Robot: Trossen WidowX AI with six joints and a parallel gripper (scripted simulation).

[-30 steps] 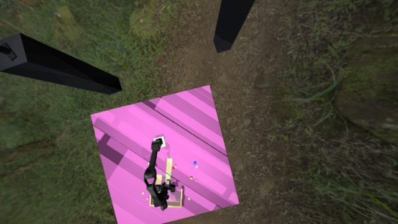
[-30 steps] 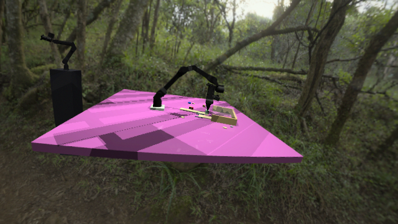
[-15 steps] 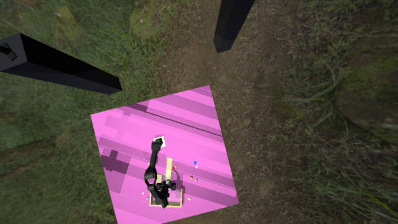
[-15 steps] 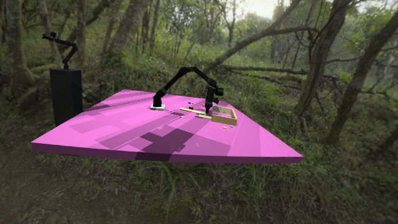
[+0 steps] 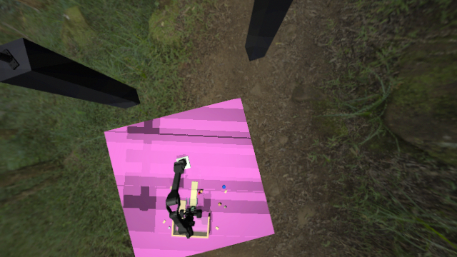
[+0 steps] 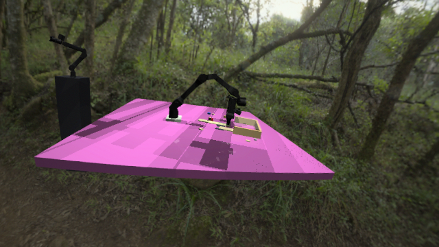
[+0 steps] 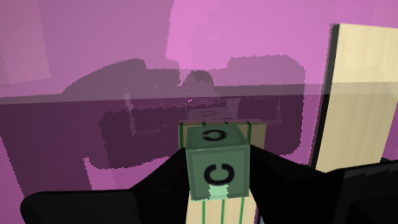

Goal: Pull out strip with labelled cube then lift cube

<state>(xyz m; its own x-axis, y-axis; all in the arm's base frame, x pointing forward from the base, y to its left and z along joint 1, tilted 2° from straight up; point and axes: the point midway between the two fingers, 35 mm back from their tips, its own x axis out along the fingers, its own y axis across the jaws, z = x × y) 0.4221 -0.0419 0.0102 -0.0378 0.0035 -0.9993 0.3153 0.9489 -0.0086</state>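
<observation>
Right now the green-striped strip is 100 mm behind my gripper tip, 40 mm to the left of it and 10 mm below it. From my gripper tip the other things lie so: blue thing (90 mm behind, 320 mm to the left, 10 mm below).
</observation>
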